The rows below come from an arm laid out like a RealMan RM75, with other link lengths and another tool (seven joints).
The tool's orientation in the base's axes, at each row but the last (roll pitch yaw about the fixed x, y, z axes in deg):
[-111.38 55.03 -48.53]
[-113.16 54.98 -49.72]
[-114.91 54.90 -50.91]
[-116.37 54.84 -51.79]
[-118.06 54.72 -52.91]
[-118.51 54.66 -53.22]
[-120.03 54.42 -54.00]
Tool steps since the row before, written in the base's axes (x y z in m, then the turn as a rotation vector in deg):
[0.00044 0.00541 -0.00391 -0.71 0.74 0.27]
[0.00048 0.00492 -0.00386 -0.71 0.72 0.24]
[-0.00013 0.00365 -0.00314 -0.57 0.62 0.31]
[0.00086 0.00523 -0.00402 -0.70 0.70 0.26]
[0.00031 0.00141 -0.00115 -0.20 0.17 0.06]
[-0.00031 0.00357 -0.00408 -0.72 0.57 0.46]
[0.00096 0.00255 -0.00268 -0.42 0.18 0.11]
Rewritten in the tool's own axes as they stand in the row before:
[0.00105 0.00353 0.00558 -0.81 0.65 0.21]
[0.00119 0.00323 0.00524 -0.78 0.66 0.20]
[0.00089 0.00287 0.00376 -0.74 0.48 0.17]
[0.00123 0.00296 0.00583 -0.78 0.64 0.19]
[0.00040 0.00075 0.00164 -0.20 0.18 0.03]
[0.00157 0.00335 0.00397 -0.89 0.51 0.01]
[0.00131 0.00127 0.00336 -0.32 0.34 -0.07]

